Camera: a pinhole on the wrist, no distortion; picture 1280 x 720 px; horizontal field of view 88.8 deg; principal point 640.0 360.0 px. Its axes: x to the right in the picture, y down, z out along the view. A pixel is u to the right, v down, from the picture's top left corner.
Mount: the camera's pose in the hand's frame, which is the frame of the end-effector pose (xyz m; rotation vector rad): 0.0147 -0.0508 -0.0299 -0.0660 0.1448 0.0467
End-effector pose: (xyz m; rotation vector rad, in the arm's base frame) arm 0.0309 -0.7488 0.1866 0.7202 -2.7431 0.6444
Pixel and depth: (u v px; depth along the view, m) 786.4 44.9 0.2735
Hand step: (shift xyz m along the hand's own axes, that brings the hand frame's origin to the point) 0.1210 -0.1608 0.2394
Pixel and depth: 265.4 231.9 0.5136
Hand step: -0.1979 -0.1279 0.5264
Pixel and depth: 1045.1 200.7 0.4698
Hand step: 0.3754 -0.1203 0.3987
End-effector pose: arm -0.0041 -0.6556 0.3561 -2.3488 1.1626 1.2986
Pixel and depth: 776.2 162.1 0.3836
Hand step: 0.1544 -0.1367 0.3444
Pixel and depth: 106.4 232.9 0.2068
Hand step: -0.1206 -0.0836 0.2014
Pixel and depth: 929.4 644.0 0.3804
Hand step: 0.2270 0.1473 0.3109
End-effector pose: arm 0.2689 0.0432 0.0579 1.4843 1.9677 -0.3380
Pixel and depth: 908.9 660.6 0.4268
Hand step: 0.2391 0.1817 0.3537
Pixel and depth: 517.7 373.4 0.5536
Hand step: -0.0093 -0.0056 0.5311
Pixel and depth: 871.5 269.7 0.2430
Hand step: 0.1362 -0.0639 0.1996
